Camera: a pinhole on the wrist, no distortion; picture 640 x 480 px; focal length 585.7 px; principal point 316.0 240.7 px. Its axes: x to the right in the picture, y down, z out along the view. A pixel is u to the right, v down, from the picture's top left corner.
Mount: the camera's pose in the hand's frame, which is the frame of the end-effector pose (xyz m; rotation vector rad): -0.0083 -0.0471 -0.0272 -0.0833 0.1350 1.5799
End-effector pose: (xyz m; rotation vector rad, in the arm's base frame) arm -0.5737 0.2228 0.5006 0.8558 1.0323 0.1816
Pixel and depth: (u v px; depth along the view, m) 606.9 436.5 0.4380
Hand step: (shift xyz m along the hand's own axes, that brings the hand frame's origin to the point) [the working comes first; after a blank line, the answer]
In the camera's frame: 0.2175 0.1464 0.4380

-0.1438 0.2276 0.3812
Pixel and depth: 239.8 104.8 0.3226
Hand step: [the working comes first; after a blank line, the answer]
In the camera's frame: -0.0420 -0.0749 0.3226

0.0774 -0.0433 0.2954
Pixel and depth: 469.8 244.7 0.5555
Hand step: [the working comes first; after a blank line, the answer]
In the camera's frame: 0.1459 0.0038 0.5555

0.0036 0.1743 0.5026
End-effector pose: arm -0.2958 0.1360 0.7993 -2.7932 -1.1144 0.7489
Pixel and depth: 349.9 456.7 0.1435
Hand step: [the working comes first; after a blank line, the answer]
In the camera's frame: 0.0083 0.0529 0.1435

-0.0567 -0.0195 0.1155
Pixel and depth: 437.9 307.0 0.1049
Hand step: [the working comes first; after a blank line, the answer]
In the camera's frame: 0.0218 0.0119 0.1049

-0.0171 -0.0111 0.0740
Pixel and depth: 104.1 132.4 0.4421
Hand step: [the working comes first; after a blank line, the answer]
In the camera's frame: -0.1599 -0.0817 0.4421

0.0898 -0.1435 0.4298
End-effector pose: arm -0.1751 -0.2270 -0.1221 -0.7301 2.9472 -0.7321
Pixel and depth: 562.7 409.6 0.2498
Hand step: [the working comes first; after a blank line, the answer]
In the camera's frame: 0.1052 0.0720 0.2498

-0.0738 0.0910 0.2080
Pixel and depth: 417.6 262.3 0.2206
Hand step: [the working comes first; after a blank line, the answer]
In the camera's frame: 0.0383 0.0081 0.2206

-0.0099 0.0213 0.1861
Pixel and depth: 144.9 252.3 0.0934
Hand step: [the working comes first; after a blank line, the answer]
In the camera's frame: -0.0273 0.0018 0.0934

-0.0068 -0.0612 0.0691
